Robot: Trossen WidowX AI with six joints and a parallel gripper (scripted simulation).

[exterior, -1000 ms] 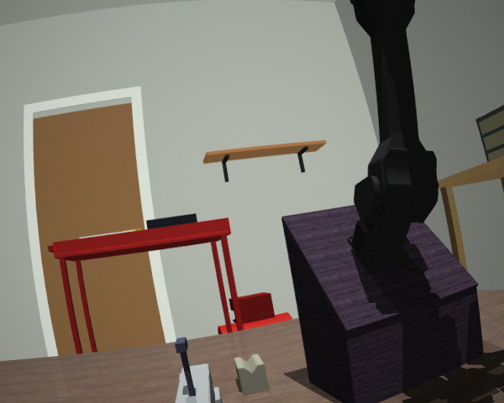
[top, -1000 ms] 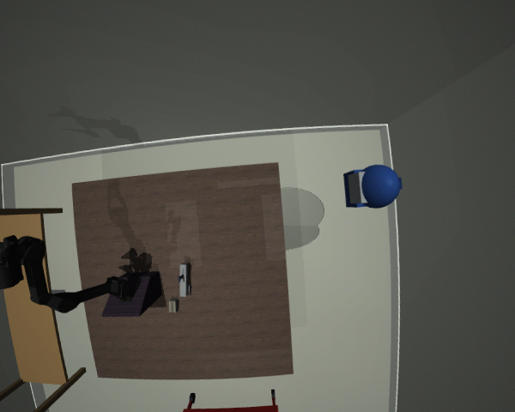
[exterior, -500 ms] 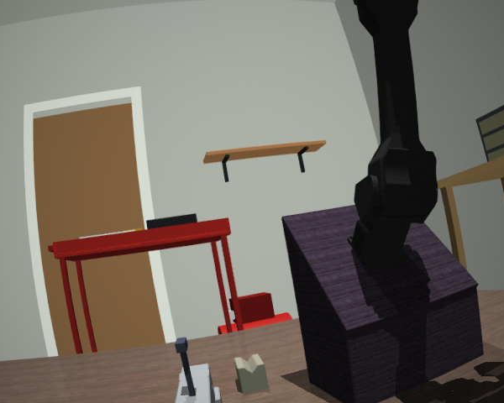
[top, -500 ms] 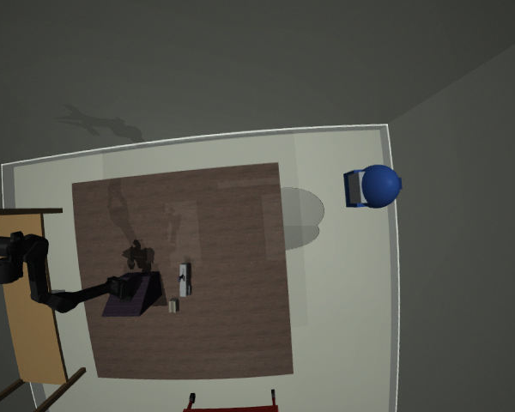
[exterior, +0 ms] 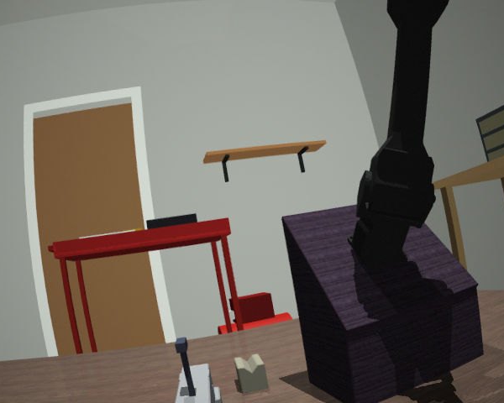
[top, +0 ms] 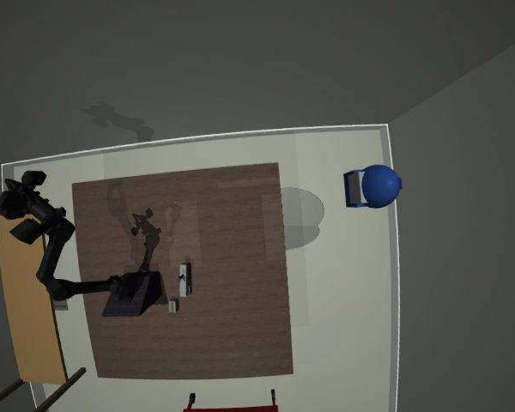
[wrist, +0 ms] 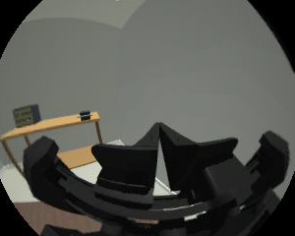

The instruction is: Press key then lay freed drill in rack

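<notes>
Right now the dark key is 51 cm to the right of my gripper tip, 49 cm below it and 37 cm ahead of it. Also, from my gripper tip: v-notched rack (70 cm to the right, 57 cm below, 27 cm ahead); then drill (57 cm to the right, 54 cm below, 36 cm ahead).
</notes>
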